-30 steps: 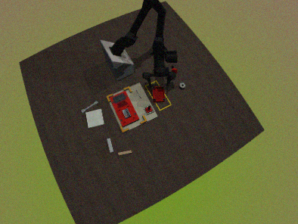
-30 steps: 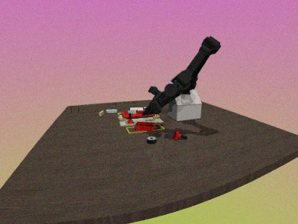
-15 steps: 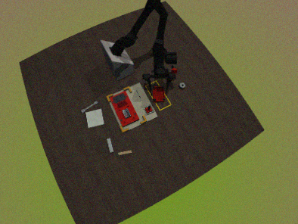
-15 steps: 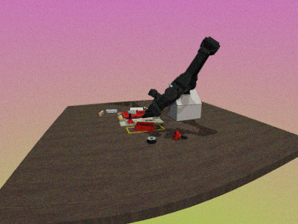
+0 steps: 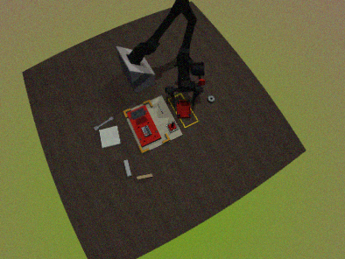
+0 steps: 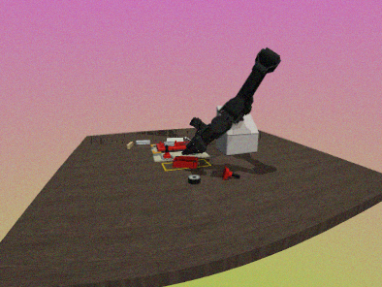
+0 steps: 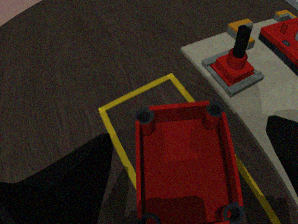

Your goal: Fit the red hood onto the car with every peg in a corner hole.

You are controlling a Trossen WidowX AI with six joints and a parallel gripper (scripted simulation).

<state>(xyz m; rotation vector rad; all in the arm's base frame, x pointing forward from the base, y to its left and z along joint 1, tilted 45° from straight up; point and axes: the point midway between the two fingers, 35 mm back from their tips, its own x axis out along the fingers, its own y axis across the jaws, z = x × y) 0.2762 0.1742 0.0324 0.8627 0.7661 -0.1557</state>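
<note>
Now: the red hood 5 cm below my gripper tip. From my gripper tip the other things lie so: wooden peg: 33 cm to the right, 22 cm ahead, 5 cm below; then black-and-white wheel: 17 cm to the left, 5 cm below, 1 cm ahead; then jig plate: 19 cm to the right, 5 cm below, 1 cm behind.
</note>
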